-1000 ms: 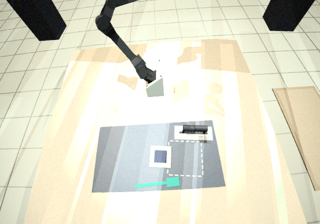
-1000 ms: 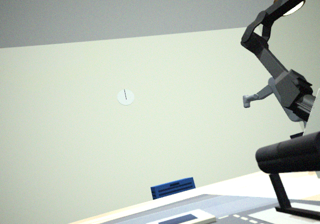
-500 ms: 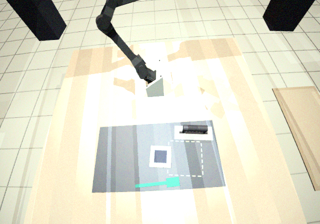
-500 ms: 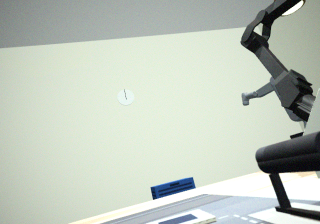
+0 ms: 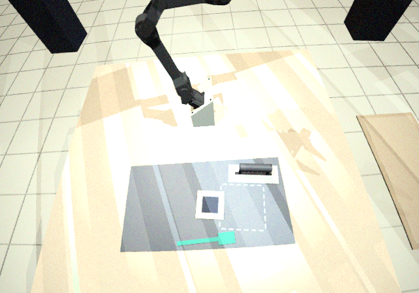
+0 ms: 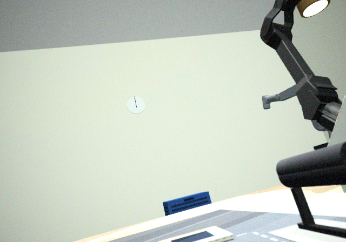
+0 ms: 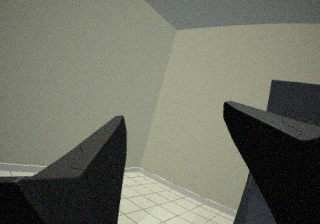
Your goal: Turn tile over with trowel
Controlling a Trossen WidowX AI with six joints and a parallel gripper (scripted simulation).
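Right now the trowel is 61 cm below my gripper tip, 30 cm ahead of it and 8 cm to the right of it. From my gripper tip the other things lie so: grey mat: 67 cm below, 42 cm ahead, 26 cm to the right; arrow: 64 cm below, 56 cm ahead, 22 cm to the right; tile: 64 cm below, 43 cm ahead, 23 cm to the right.
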